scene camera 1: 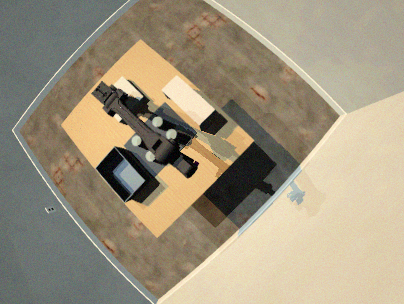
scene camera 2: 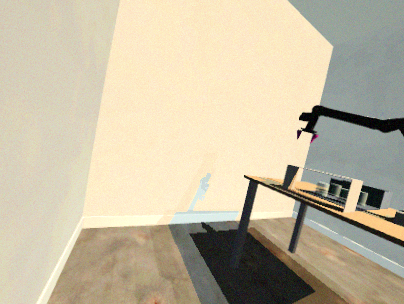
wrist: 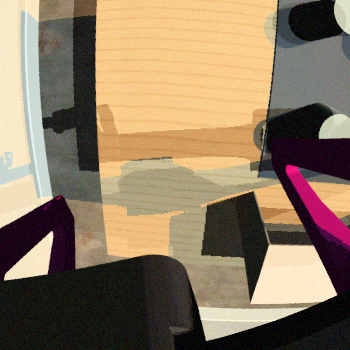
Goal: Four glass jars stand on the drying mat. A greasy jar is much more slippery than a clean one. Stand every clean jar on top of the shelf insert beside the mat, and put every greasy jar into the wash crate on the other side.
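Frame: origin at the arm's base, x left, y back, z up, level; centimetres.
Seen in the pictures: gripper, between the fingertips: [scene camera 2: 303, 141] [wrist: 168, 179].
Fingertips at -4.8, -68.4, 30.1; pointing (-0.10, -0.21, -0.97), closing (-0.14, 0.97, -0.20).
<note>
Pixels of each thing's top centre, then the offset from my fingertips to it, as dx, dy, dz. "pt": a spot on its surface instead. Level surfaces: height alone.
- dark grey drying mat, height of its surface: dz -35.9
- white-topped shelf insert, centre of its top: [wrist: 346, 275] [scene camera 1: 187, 99] [scene camera 2: 320, 171] +29.2, +24.8, -20.1
- dark wash crate, a spot on its surface: [scene camera 1: 144, 186] pt -30.2, +17.2, -33.1
- wooden table, height of its surface: dz -36.2
Four pale round-topped jars [scene camera 1: 157, 121] [scene camera 1: 171, 134] [scene camera 1: 136, 140] [scene camera 1: 151, 156] stand upright on the dark grey drying mat [wrist: 310, 75]; part of the group also shows in scene camera 2 [scene camera 2: 322, 188] and at the wrist view's right edge [wrist: 336, 127]. Which are greasy cannot be told by sight. The white-topped shelf insert [scene camera 1: 187, 97] [scene camera 2: 353, 195] [wrist: 295, 270] is on one side of the mat. The dark wash crate [scene camera 1: 145, 186] is on the other. My gripper [scene camera 2: 306, 137] [wrist: 168, 179] is open and empty, high above the table; its fingers are hidden in scene camera 1.
The arm [scene camera 1: 135, 121] [scene camera 2: 350, 116] reaches over the mat and partly hides it in scene camera 1. A pale block [scene camera 1: 129, 87] lies partly under the arm near its base. The wooden table [scene camera 1: 157, 215] [wrist: 185, 65] ends at an edge beyond the mat, with floor below.
</note>
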